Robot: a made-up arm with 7 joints.
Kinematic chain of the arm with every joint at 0, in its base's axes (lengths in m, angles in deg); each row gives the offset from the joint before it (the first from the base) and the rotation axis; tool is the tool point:
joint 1: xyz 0 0 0.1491 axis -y
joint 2: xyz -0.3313 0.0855 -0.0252 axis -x
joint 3: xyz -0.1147 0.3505 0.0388 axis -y
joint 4: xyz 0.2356 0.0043 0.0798 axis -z
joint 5: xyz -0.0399 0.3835 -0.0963 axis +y
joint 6: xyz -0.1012 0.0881 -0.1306 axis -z
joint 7: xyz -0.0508 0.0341 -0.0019 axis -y
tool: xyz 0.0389 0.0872 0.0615
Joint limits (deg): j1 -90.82..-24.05 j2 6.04..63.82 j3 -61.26..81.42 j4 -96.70..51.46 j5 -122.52..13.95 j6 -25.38..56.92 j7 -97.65..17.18
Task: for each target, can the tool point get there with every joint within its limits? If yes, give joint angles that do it. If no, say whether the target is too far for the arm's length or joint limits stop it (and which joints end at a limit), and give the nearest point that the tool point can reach.
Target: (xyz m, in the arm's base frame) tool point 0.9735 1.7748 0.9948
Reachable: no: too far | nearest point 0.4834 0.9890 0.5690 | short by 1.019 m
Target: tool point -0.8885 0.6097 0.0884
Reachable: yes | joints -43.22 46.46 -34.83 -34.62 -21.29 36.36 -75.63
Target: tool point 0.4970 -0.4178 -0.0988
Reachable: no: joint limits stop it (at a limit: joint 1, joint 2, joint 4, joint 5, joint 6, joint 7) | nearest point -0.0165 0.0508 -0.5838 | short by 0.848 m
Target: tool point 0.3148 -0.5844 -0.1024
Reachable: no: joint limits stop it (at a limit: joint 1, joint 2, joint 3, joint 4, joint 6, joint 7) | nearest point -0.3688 -0.1361 -0.0103 | short by 0.823 m
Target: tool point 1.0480 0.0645 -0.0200
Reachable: no: joint limits stop it (at a limit: joint 1, joint 2, joint 4, joint 5, joint 6, joint 7) | nearest point 0.6517 0.7290 0.1765 | short by 0.798 m
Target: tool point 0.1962 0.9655 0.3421
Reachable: yes | joints -51.59 12.07 53.24 34.02 -75.40 27.82 -35.26
